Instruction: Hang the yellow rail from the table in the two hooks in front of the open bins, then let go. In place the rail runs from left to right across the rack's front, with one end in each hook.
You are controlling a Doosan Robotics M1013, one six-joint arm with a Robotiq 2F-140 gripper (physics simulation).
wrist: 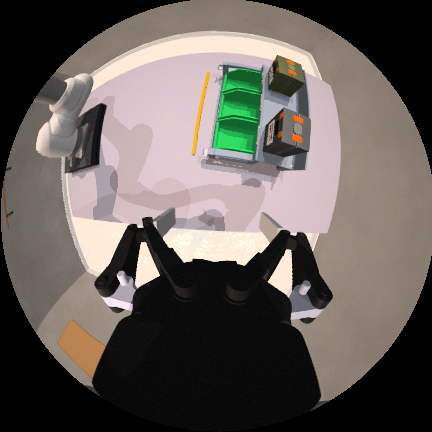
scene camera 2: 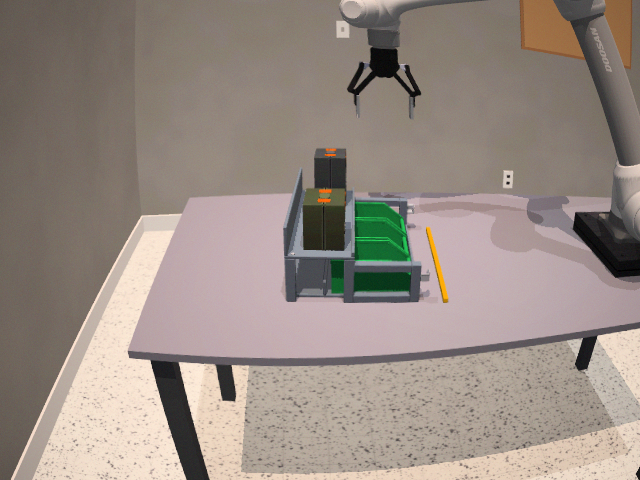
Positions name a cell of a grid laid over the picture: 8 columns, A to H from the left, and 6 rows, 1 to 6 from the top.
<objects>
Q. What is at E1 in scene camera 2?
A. My gripper.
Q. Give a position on an olive case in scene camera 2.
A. E3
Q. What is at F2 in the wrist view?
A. An olive case.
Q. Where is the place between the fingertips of my gripper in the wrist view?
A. E4
</objects>
